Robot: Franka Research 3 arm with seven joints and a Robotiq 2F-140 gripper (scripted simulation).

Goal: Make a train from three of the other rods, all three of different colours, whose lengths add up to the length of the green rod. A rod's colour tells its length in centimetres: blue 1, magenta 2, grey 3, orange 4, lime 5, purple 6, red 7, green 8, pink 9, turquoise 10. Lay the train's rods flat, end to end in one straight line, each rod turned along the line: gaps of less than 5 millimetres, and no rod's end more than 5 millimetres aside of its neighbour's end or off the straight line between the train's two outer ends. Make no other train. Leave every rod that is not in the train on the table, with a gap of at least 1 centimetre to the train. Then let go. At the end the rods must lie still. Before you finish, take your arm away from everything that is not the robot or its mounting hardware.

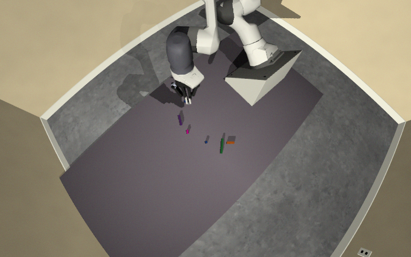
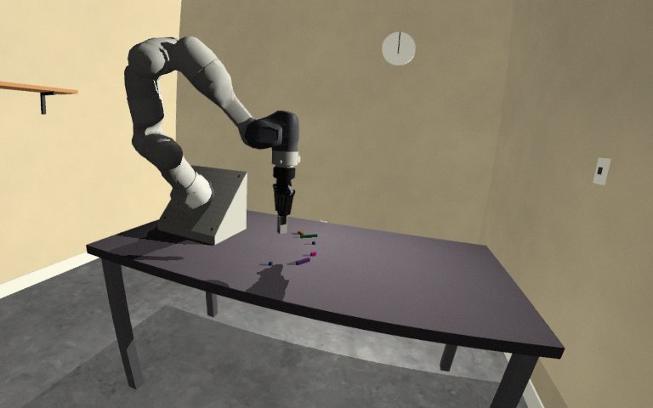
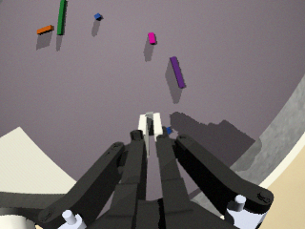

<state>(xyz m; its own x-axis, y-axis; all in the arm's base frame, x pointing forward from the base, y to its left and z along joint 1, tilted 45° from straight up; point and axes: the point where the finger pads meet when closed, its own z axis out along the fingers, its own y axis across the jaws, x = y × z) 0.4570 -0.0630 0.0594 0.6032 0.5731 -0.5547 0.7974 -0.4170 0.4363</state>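
The purple rod lies 8 cm ahead of my hand, 1 cm to the left of it and 13 cm below it. From my hand the other things lie so: grey rod (3 cm below); green rod (27 cm to the left, 13 cm below); magenta rod (9 cm ahead, 9 cm to the left, 13 cm below).
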